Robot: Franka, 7 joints.
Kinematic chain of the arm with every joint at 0, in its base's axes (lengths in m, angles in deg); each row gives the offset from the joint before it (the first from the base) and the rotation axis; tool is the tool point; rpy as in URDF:
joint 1: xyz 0 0 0.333 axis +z
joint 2: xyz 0 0 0 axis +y
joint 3: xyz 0 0 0.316 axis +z
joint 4: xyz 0.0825 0 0 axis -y
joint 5: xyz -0.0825 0 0.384 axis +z
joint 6: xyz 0 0 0 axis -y
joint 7: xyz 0.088 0 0 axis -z
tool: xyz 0 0 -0.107 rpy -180 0 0
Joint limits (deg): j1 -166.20..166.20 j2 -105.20..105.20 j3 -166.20..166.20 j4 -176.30..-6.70 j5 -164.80..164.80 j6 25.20..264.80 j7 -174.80..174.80
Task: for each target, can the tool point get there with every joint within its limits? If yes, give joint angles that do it. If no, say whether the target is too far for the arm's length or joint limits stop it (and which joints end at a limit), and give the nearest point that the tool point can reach.
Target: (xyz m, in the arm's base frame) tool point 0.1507 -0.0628 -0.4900
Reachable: no: joint limits stop it (at a limit: joint 2) | nearest point 0.1738 -0.0724 -0.3522 | short by 0.140 m
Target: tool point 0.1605 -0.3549 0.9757
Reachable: yes | joints 111.70 -83.16 -2.68 -84.24 -37.98 147.13 -27.11
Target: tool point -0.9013 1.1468 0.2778
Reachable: no: too far | nearest point -0.5297 0.6740 0.3006 | short by 0.602 m
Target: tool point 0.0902 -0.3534 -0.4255
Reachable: no: joint limits stop it (at a limit: joint 2) | nearest point 0.0878 -0.3442 -0.3559 | short by 0.070 m
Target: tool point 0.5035 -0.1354 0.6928
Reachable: yes | joints -134.80 -81.85 66.20 -110.03 58.61 208.61 -65.56
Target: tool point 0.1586 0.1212 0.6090
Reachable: yes | joints -83.18 81.36 129.60 -151.32 -117.08 206.25 66.17
